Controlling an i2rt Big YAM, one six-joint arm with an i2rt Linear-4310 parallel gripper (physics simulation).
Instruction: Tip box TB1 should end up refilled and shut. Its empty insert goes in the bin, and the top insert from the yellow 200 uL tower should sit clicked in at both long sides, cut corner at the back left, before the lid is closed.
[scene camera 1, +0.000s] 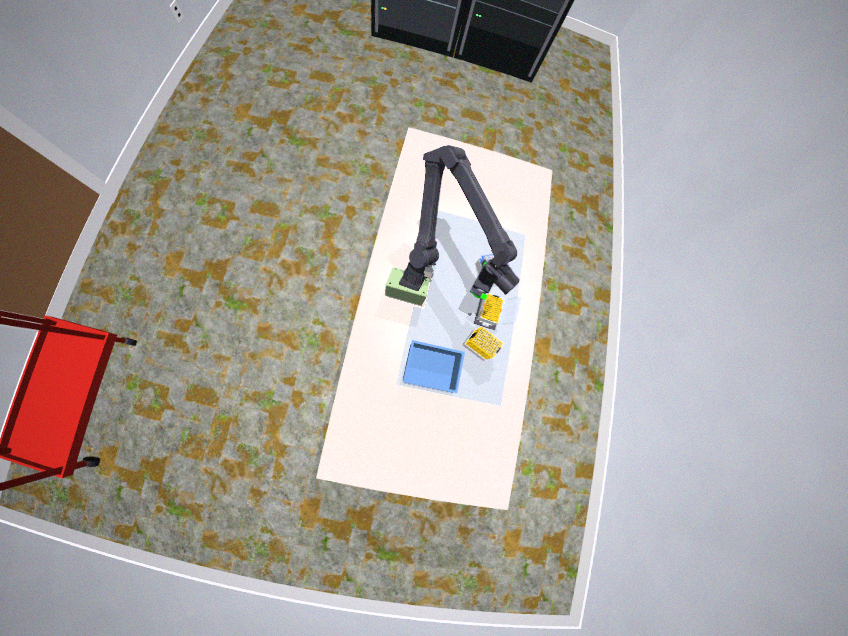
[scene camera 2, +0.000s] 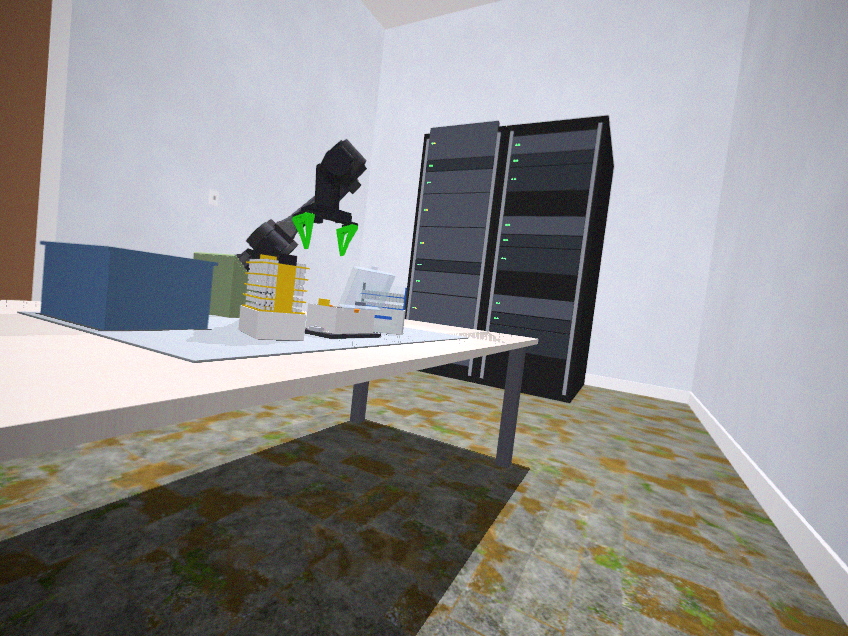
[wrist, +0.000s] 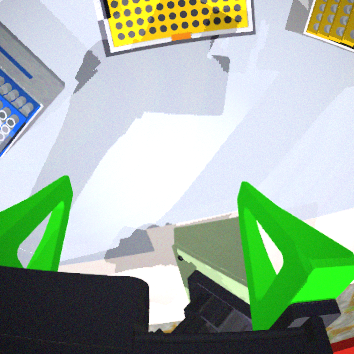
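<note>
Tip box TB1 is a white box with a yellow insert whose holes look dark and empty. Its clear lid stands open, tilted back. The yellow tower, several stacked inserts on a white base, stands beside the box and is turned at an angle to it. The blue bin stands beyond the tower. My gripper is open and empty. It hangs above the table near the box, higher than the box; the space between its fingertips shows grey mat in the wrist view.
A blue-and-white tip rack stands on the other side of the box, mostly hidden under the arm in scene camera 1. A green block is at the arm's base. The grey mat lies under the boxes.
</note>
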